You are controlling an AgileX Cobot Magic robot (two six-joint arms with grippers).
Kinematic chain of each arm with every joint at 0, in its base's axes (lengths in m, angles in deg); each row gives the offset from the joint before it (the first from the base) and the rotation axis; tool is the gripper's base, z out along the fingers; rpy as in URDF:
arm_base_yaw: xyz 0 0 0.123 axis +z
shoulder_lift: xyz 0 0 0 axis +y
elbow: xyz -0.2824 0 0.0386 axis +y
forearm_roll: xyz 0.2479 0 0.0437 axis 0.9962 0 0.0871
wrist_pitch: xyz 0 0 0 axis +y
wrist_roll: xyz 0.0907 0 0.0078 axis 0.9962 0 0.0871
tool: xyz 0 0 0 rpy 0 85 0
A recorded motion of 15 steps. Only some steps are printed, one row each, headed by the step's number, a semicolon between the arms.
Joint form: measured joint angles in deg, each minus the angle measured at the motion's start. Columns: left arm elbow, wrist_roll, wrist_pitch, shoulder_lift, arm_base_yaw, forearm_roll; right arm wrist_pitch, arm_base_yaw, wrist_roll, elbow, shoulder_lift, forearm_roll.
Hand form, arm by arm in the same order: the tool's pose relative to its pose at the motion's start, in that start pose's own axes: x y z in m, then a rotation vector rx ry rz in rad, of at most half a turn. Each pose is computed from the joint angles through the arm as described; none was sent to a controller.
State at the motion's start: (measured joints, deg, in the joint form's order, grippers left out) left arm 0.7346 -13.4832 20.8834 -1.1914 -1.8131 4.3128; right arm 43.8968 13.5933 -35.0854 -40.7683 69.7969 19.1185
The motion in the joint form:
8: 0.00 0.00 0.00 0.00 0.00 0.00; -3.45 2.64 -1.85 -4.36 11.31 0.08
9: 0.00 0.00 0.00 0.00 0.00 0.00; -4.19 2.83 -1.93 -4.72 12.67 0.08
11: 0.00 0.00 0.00 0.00 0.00 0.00; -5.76 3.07 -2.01 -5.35 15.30 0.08
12: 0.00 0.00 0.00 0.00 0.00 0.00; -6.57 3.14 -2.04 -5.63 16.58 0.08
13: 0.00 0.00 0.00 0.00 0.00 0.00; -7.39 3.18 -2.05 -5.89 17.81 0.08
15: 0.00 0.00 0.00 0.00 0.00 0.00; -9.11 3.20 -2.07 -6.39 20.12 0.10
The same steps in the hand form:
8: 0.0000 0.0000 0.0000 0.0000 0.0000 0.0000; -0.0241 -0.0076 0.0385 -0.0283 0.0632 -0.0462
9: 0.0000 0.0000 0.0000 0.0000 0.0000 0.0000; -0.0261 -0.0089 0.0440 -0.0282 0.0688 -0.0471
11: 0.0000 0.0000 0.0000 0.0000 0.0000 0.0000; -0.0293 -0.0119 0.0550 -0.0257 0.0789 -0.0453
12: 0.0000 0.0000 0.0000 0.0000 0.0000 0.0000; -0.0306 -0.0136 0.0605 -0.0238 0.0835 -0.0436
13: 0.0000 0.0000 0.0000 0.0000 0.0000 0.0000; -0.0318 -0.0153 0.0658 -0.0213 0.0876 -0.0412
15: 0.0000 0.0000 0.0000 0.0000 0.0000 0.0000; -0.0338 -0.0188 0.0759 -0.0144 0.0923 -0.0359

